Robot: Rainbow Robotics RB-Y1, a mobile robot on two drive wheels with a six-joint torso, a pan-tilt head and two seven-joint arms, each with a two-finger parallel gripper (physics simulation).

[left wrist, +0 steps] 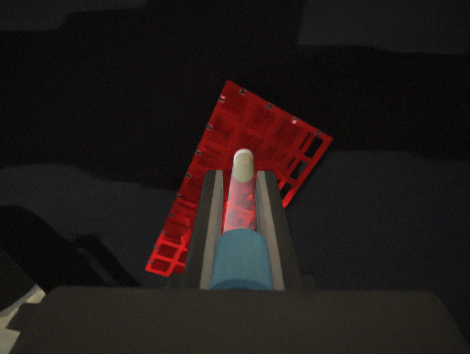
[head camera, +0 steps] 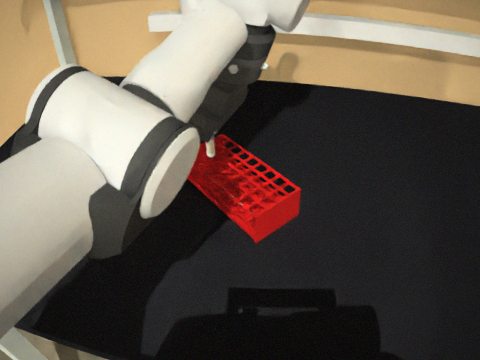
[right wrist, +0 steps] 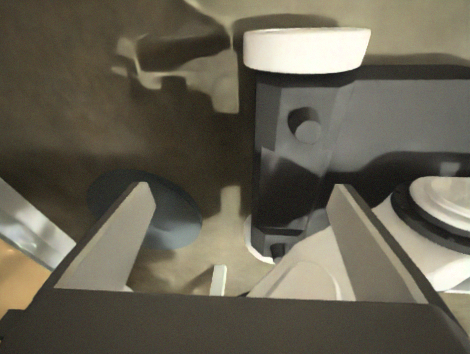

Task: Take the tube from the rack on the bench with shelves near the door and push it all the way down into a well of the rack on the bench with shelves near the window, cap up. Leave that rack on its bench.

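Places are measured from the robot's base along level axes (x ahead, y left, z up), in millimetres.
Pixels of known places: left gripper, between the fingertips: (left wrist: 239, 182) (head camera: 207, 134); right gripper, between the fingertips: (right wrist: 238, 195).
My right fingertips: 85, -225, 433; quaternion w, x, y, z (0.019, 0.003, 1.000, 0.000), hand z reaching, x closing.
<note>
For each thing: its top centre in the pictures, then the offset to it from my right fingertips, as dx, dy, dz. Level surfaces: height alone.
- tube, centre of its top: (left wrist: 255, 292) (head camera: 206, 100) +510, +477, +650
- red rack, centre of its top: (left wrist: 224, 214) (head camera: 236, 169) +495, +427, +539
- black bench top, height of its surface: dz +482
The tube (head camera: 210, 148) (left wrist: 242, 200) has a blue cap and a pale rounded lower end. My left gripper (left wrist: 239, 182) is shut on it, with the cap toward the palm and the pale end pointing down. The left fingertips are hidden behind the wrist in the head camera view. The red rack (head camera: 277, 212) (left wrist: 235, 102) stands on the black bench top (head camera: 380, 210). The tube's lower end shows over the rack's far left part in the head camera view; whether it is inside a well I cannot tell. My right gripper (right wrist: 238, 195) is open and empty.
A white rail (head camera: 380, 35) runs behind the bench, with an upright post (head camera: 61, 32) at the upper left. In the right wrist view, the robot's dark base (right wrist: 400, 117) and a white wheel-like part (right wrist: 306, 51) show over the floor.
</note>
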